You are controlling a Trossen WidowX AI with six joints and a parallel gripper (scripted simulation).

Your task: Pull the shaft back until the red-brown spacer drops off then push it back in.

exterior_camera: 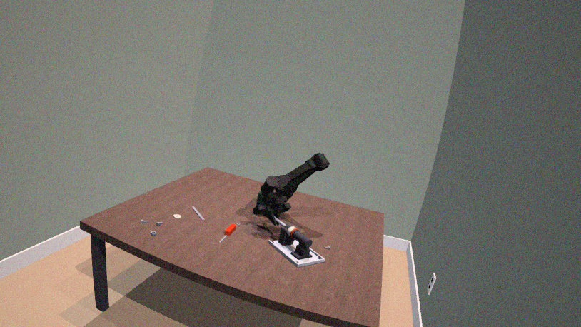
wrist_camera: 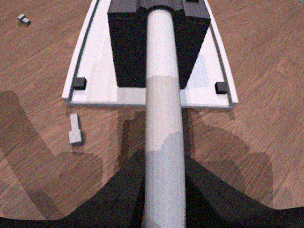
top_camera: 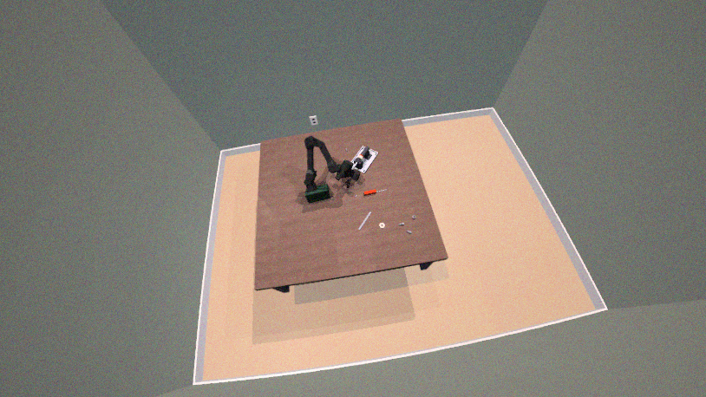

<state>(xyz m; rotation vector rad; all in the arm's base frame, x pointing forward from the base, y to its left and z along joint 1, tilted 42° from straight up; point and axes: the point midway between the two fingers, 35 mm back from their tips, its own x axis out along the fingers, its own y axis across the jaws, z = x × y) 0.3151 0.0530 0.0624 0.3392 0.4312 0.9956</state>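
My gripper tip is 40 mm short of the shaft, 50 mm to the right of it and 20 mm below it. From my gripper tip the other things lie so: red-brown spacer: 90 mm ahead, 100 mm to the left, 20 mm above; orange-handled screwdriver: 140 mm ahead, 200 mm to the right, 50 mm below.
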